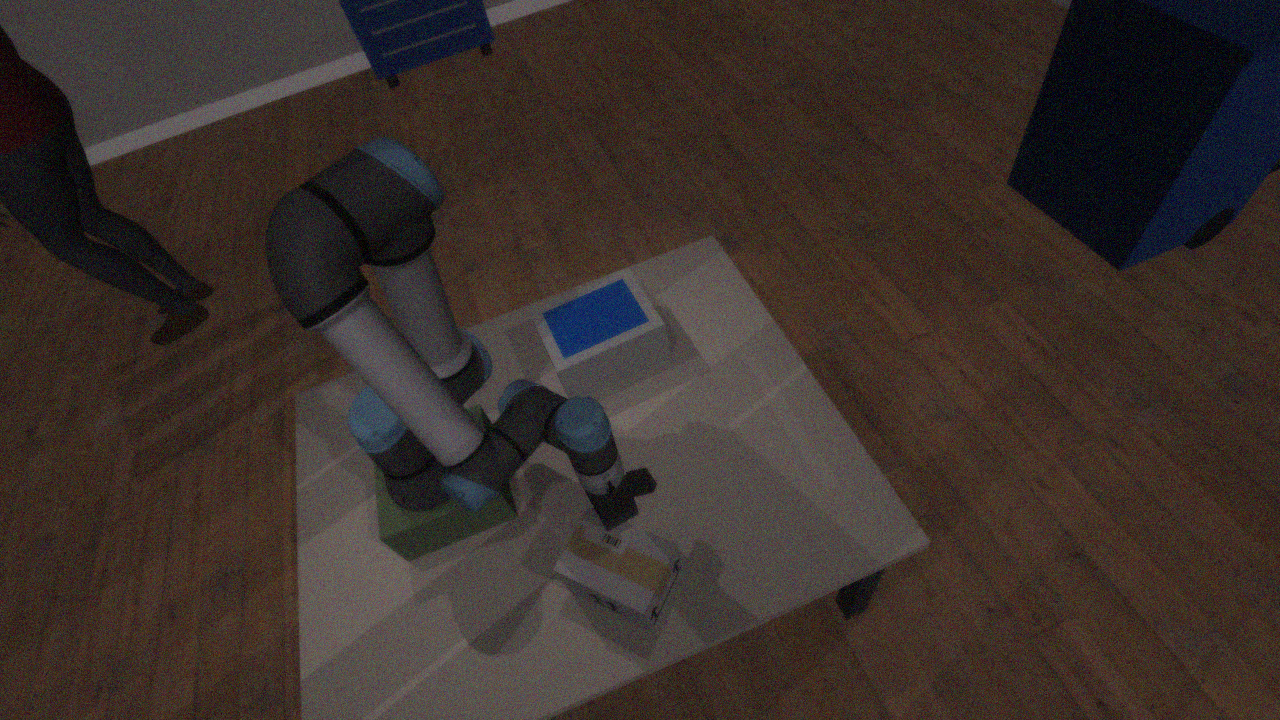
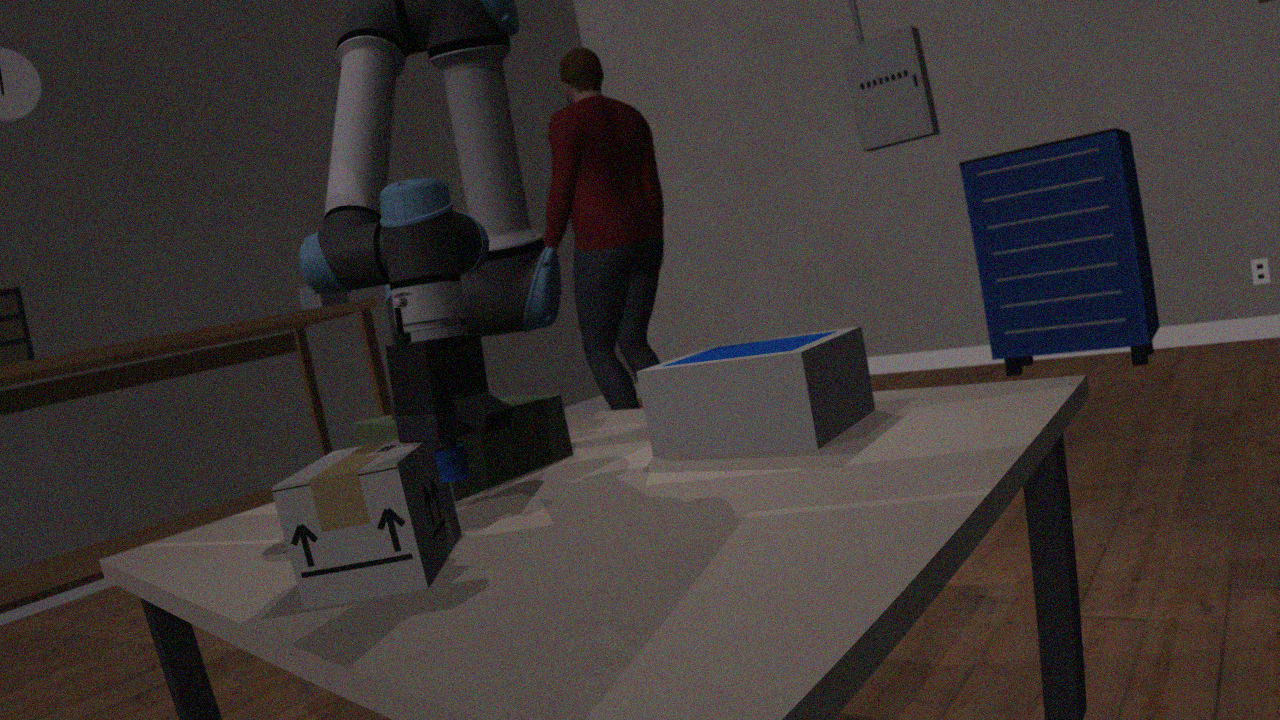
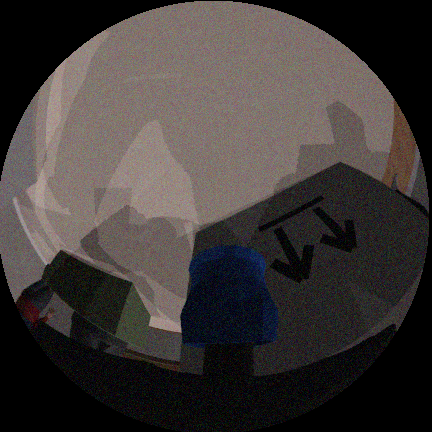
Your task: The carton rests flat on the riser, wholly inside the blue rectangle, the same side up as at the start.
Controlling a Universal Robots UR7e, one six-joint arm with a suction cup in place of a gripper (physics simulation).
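The carton stands on the table near its front edge, with brown tape on top and black arrows on its sides. The white riser stands farther back, with the blue rectangle on its top bare. My suction cup hangs low beside the carton's arrowed side and holds nothing. I cannot tell whether it touches that side.
The arm's green base stands at the table's left side. A person in a red sweater walks behind the table. A blue cabinet stands by the wall, and a wooden rail runs at the left.
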